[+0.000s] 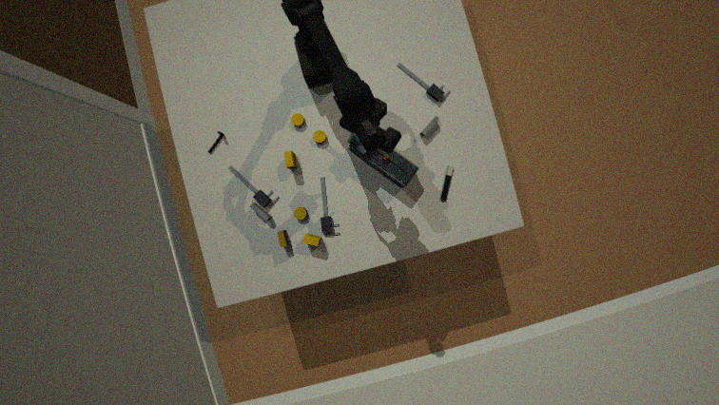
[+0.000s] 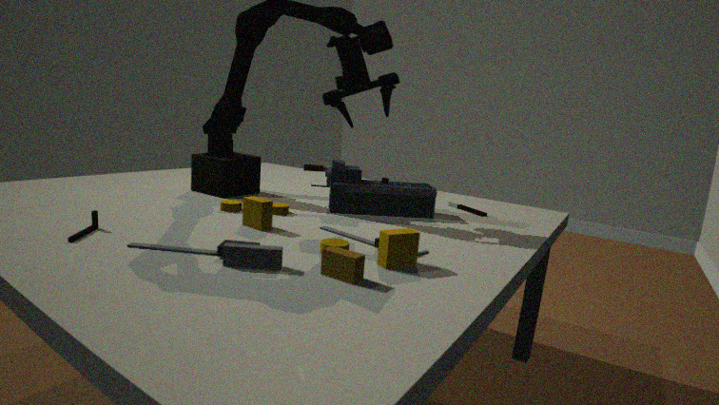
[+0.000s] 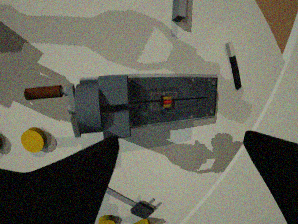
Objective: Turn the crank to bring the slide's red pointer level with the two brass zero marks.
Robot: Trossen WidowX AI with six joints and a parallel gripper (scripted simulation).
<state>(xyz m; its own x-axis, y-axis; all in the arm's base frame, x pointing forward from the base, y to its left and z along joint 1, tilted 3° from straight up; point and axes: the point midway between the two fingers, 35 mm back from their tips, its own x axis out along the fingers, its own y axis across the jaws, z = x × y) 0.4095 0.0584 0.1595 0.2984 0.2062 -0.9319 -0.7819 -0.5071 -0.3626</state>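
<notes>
Right now the brown crank handle is 13 cm below my gripper tip, 13 cm behind it and 4 cm to the right of it. Also, from my gripper tip: slide 14 cm below, 4 cm ahead, 3 cm to the left; black l-shaped key 54 cm to the right, 31 cm behind, 21 cm below; black bar 23 cm to the left, 22 cm below, 22 cm ahead.
</notes>
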